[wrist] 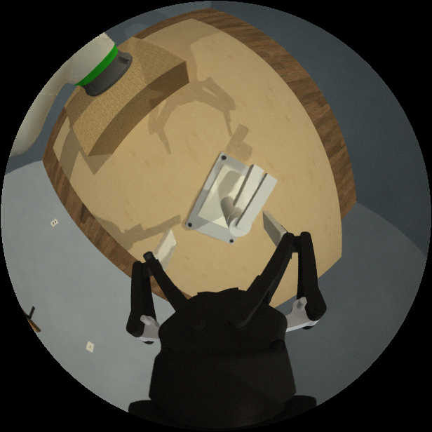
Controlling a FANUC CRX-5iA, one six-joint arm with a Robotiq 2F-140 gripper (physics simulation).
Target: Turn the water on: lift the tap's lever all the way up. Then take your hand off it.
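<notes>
The tap's light grey base plate [202,220] lies on the table near the middle of the view, with dark bolts at its corners. A short round column [228,206] rises from it. The pale lever [257,202] runs from its rounded hub toward the upper right, beside and nearly parallel to the spout [247,184]. The lever's height and tilt are hard to judge from above. My gripper [217,228] is open and empty. Its right fingertip is to the right of the lever's hub, with a visible gap, and its left fingertip is left of the base plate.
The pale wooden table top [280,135] has a dark wood edge [327,125]. A tan block [137,100] stands at the upper left, with the robot's grey and green arm base [102,72] on it. Shadows of the arm and gripper fall on the table.
</notes>
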